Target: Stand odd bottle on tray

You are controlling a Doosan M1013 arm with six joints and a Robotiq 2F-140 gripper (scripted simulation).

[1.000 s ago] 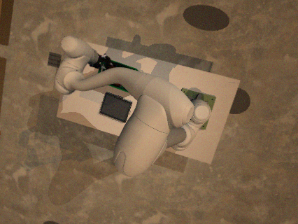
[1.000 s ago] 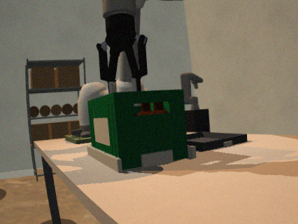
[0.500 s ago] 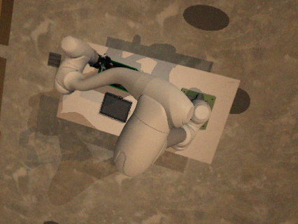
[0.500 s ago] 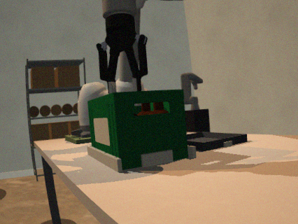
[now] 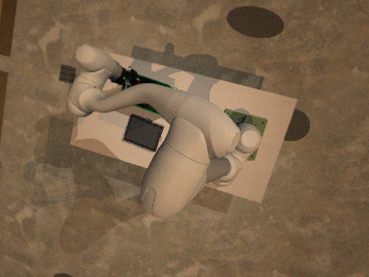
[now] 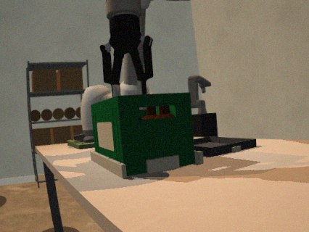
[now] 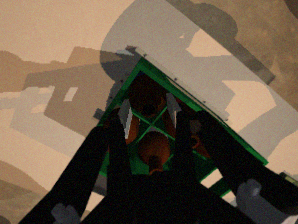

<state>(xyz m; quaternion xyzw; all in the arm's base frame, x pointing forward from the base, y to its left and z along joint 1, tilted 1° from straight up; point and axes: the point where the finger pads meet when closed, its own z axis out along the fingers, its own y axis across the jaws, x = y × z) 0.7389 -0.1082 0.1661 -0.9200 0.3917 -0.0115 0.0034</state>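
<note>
Right now the brown bottle is 9 cm below my hand, 9 cm behind it and 1 cm to the left of it. From my hand the other things lie so: green crate (9 cm below, 9 cm behind, 5 cm to the left); dark tray (32 cm to the left, 16 cm below, 11 cm behind).
</note>
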